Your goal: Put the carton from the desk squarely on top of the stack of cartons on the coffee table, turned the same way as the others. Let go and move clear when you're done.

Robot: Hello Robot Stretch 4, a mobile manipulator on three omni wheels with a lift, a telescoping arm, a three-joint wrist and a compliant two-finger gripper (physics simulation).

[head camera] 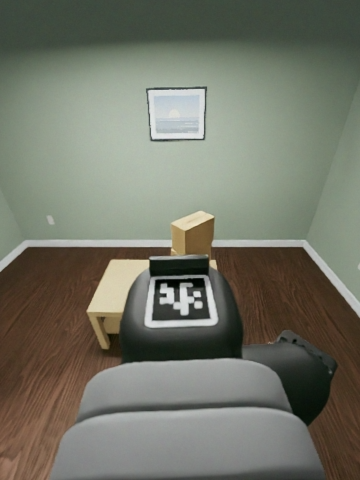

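Places are measured from the robot's base along level axes (x left, y ahead, z down), in metres.
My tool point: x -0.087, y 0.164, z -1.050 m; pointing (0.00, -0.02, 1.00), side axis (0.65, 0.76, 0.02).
Note:
Ahead of a thing's pixels: the offset from my tool point to its top centre. "spot": to the spot under its first point.
A tan carton @[dz +0.086, dx -0.016, dy +1.032 m] (197, 240) stands upright at the right end of the coffee table, beyond the wrist. Its top and two sides show. A small edge of another tan carton @[spot: dz +0.274, dx +0.098, dy +0.957 m] (175, 253) shows below its left side, so it appears to rest on the stack. The wrist hides the rest of the stack, and I cannot tell how squarely the two line up. My black wrist, with a square marker on top, is in front of them. My gripper's fingers are hidden behind the wrist, so neither their opening nor any contact with the carton shows. The desk does not show.
The light wood coffee table (117, 285) stands ahead, its left part and front left leg showing. The grey arm fills the bottom centre, and a black wrist part sticks out to the right. A green wall with a framed picture (177, 114) is behind the table.

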